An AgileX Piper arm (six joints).
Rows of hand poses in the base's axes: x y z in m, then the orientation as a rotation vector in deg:
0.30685, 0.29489, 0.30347, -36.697, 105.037, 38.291
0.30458, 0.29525, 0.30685, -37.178, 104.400, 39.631
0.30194, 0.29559, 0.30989, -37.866, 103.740, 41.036
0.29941, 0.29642, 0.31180, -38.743, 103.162, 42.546
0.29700, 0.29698, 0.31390, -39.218, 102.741, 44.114
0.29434, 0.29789, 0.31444, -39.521, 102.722, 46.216
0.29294, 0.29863, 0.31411, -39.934, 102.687, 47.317
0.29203, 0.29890, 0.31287, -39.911, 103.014, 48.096
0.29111, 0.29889, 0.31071, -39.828, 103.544, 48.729
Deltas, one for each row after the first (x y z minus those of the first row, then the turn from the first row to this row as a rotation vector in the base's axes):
-0.00227, 0.00036, 0.00338, 0.788, -0.074, 1.031
-0.00491, 0.00070, 0.00642, 1.518, -0.146, 2.242
-0.00744, 0.00153, 0.00833, 2.177, -0.104, 3.635
-0.00985, 0.00209, 0.01043, 2.999, 0.139, 4.768
-0.01251, 0.00300, 0.01097, 4.039, 0.978, 6.019
-0.01391, 0.00374, 0.01064, 4.463, 1.386, 6.851
-0.01482, 0.00401, 0.00940, 4.776, 2.002, 7.196
-0.01574, 0.00400, 0.00724, 4.955, 2.736, 7.410

